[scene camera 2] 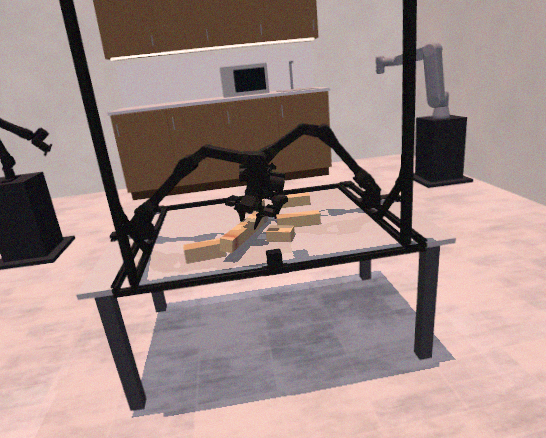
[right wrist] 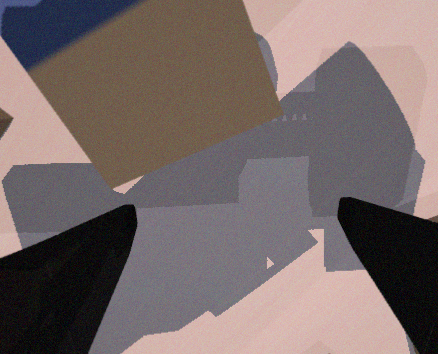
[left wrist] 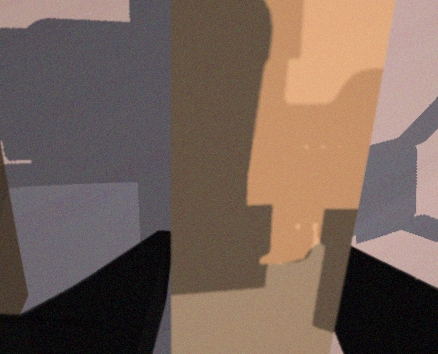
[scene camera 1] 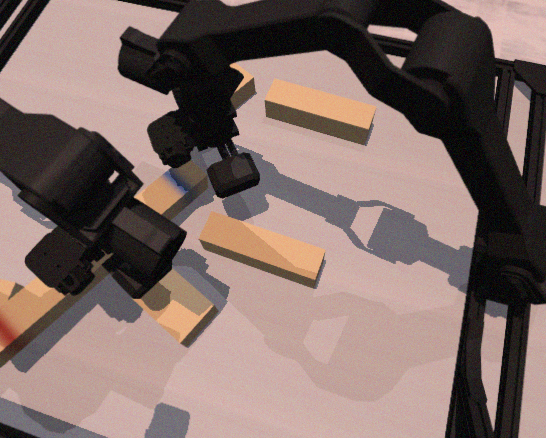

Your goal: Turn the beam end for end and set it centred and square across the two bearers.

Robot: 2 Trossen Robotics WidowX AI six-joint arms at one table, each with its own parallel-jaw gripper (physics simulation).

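Frame: origin at the left arm's base, x ahead, y left, z up, level; centimetres.
Where they show: left gripper, between the fingertips: (left wrist: 243, 246); right gripper, between the fingertips: (scene camera 2: 267, 216) (right wrist: 237, 210) (scene camera 1: 221, 163); left arm's base, origin of its link: (scene camera 2: 145, 236); right arm's base, origin of its link: (scene camera 2: 371, 205) (scene camera 1: 502, 279).
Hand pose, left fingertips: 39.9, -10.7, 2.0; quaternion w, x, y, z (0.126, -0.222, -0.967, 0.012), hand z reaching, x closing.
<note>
Things, the pixels of their top centre, and the offset from my left fingertips, as dx, dy, dz.
- wooden beam, centre of its top: (left wrist: 321, 244) (scene camera 1: 87, 244) (scene camera 2: 245, 218) -0.8, -2.0, +4.4
- farther, centre of its top: (scene camera 1: 320, 103) (scene camera 2: 290, 195) +21.3, +30.1, +0.5
- nearer, centre of its top: (scene camera 1: 261, 244) (scene camera 2: 298, 214) +19.8, +5.6, +0.5
- more, centre of its top: (scene camera 2: 203, 243) -16.0, -11.9, +1.1
The wooden beam (scene camera 1: 155, 197) (scene camera 2: 240, 235) (left wrist: 310, 165) (right wrist: 165, 100) runs slantwise in scene camera 1, its red band (scene camera 1: 7, 332) at lower left, its blue band (scene camera 1: 176, 181) (right wrist: 50, 25) at upper right. My left gripper (scene camera 1: 102, 272) (scene camera 2: 250, 216) (left wrist: 243, 246) is shut on its middle; its shadow lies offset below. My right gripper (scene camera 1: 202, 160) (right wrist: 237, 210) is open and empty near the blue-banded end, which shows ahead of its fingers in the right wrist view. Two parallel plain blocks, one farther (scene camera 1: 320, 110) and one nearer (scene camera 1: 262, 250), look like bearers, but I cannot tell for certain.
Another block (scene camera 1: 200, 310) (scene camera 2: 280, 233) lies by the left gripper. One block (scene camera 1: 245, 87) is partly hidden by the right arm. One more (scene camera 1: 7, 287) (scene camera 2: 202, 250) lies at the left. Both arms reach in close together over the table, inside its black frame.
</note>
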